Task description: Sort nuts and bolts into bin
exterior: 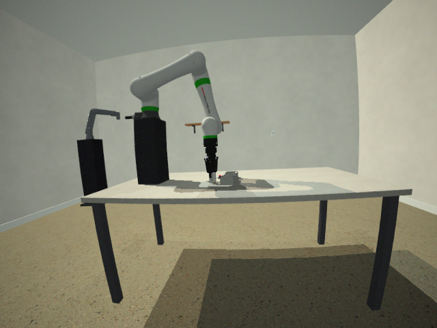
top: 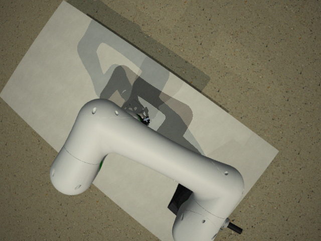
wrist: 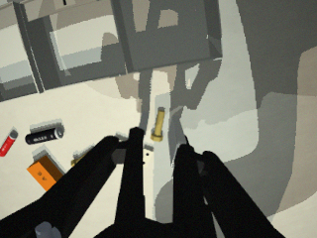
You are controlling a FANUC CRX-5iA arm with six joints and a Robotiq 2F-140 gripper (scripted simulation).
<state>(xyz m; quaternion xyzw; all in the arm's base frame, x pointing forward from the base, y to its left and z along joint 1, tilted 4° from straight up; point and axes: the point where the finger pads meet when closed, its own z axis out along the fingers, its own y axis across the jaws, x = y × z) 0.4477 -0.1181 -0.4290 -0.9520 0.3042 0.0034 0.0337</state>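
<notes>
Now: hand 20 mm past the white domino-like tile, 50 mm to the right of it and 30 mm above it. Also, from my hand: grey bin (120 mm ahead, 30 mm to the left, 10 mm below); then black cylinder (50 mm ahead, 140 mm to the left, 30 mm below); then orange block (10 mm behind, 170 mm to the left, 20 mm below).
</notes>
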